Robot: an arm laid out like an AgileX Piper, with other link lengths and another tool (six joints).
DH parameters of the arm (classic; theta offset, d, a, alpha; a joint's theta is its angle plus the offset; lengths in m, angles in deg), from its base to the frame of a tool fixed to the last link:
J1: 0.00 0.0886 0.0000 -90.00
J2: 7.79 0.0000 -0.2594 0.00
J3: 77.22 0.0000 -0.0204 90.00
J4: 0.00 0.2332 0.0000 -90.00
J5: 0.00 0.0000 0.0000 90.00
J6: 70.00 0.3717 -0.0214 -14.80
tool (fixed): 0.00 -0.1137 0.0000 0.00
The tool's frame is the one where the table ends.
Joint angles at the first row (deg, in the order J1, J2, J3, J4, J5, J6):
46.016 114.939 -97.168 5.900 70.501 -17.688
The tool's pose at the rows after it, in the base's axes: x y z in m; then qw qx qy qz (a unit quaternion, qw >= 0):
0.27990 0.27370 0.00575 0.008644 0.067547 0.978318 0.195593
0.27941 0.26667 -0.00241 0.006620 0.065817 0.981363 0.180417
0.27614 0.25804 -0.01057 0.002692 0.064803 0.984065 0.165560
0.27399 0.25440 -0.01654 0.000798 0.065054 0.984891 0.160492
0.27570 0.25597 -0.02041 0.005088 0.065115 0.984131 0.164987
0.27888 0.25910 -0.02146 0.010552 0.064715 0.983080 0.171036
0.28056 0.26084 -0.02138 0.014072 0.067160 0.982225 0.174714
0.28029 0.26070 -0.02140 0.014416 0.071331 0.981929 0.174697
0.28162 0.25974 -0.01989 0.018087 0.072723 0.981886 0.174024
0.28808 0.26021 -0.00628 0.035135 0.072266 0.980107 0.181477
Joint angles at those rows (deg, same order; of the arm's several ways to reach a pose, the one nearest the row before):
46.017 115.776 -97.062 5.329 70.384 -17.687
46.017 116.419 -96.108 4.302 70.265 -17.687
46.016 116.521 -94.220 3.482 69.866 -17.688
46.016 116.521 -92.703 3.275 68.939 -17.688
46.017 116.538 -91.747 3.275 67.252 -17.687
46.017 116.643 -91.630 3.275 66.088 -17.688
46.016 116.641 -91.628 3.275 65.514 -17.371
46.017 116.641 -91.627 3.275 65.514 -16.890
46.016 116.435 -91.629 2.877 65.514 -16.521
46.016 114.858 -92.268 1.829 65.796 -15.883

